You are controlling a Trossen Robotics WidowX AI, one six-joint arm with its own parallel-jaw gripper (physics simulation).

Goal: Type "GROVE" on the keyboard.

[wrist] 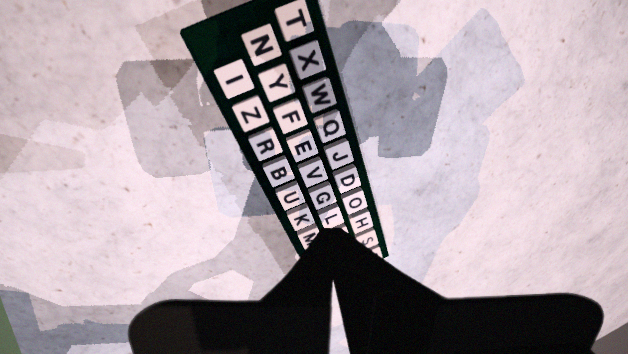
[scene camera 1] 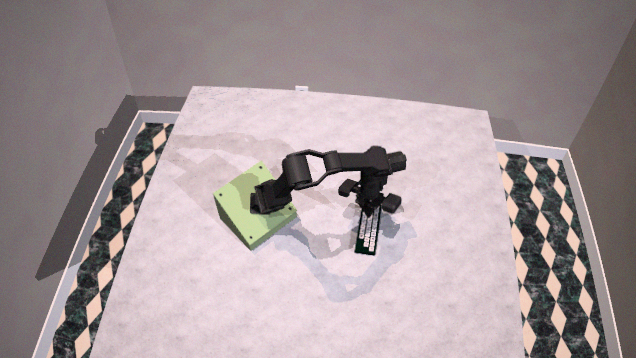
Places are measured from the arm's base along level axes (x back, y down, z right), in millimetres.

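Pixels of known places: gripper, between the fingertips: (wrist: 330, 237) (scene camera 1: 369, 216); arm's base, origin of its link: (scene camera 1: 260, 203).
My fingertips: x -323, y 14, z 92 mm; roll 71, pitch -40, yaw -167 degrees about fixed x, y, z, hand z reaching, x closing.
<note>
Ahead of a thing's pixels: the offset from my fingertips to its top centre. Level surfaces: height alone.
A dark green keyboard (scene camera 1: 365, 252) (wrist: 215, 42) with white letter keys lies on the table. In the wrist view its far end carries T, N and I. The G key @(dx +0, dy +50, dz +15 mm) (wrist: 323, 197), R key @(dx +2, dy +50, dz -34 mm) (wrist: 265, 145), O key @(dx -12, dy +50, dz +34 mm) (wrist: 355, 203), V key @(dx -6, dy +50, dz -2 mm) (wrist: 314, 173) and E key @(dx -12, dy +50, dz -19 mm) (wrist: 303, 147) show uncovered. My gripper (scene camera 1: 369, 214) (wrist: 330, 237) is shut and empty, fingertips together and pointing down over the near part of the keyboard. In the wrist view the tips lie just below the L key @(dx +7, dy +50, dz +32 mm) (wrist: 330, 217) and hide keys beyond it. Whether they touch a key I cannot tell.
A light green sloped block (scene camera 1: 235, 205) carries the arm's base at the left of the keyboard on the pale table @(dy +68 mm) (scene camera 1: 300, 320). The arm's shadows fall across the table and keyboard. Grey walls and a patterned floor surround the table.
</note>
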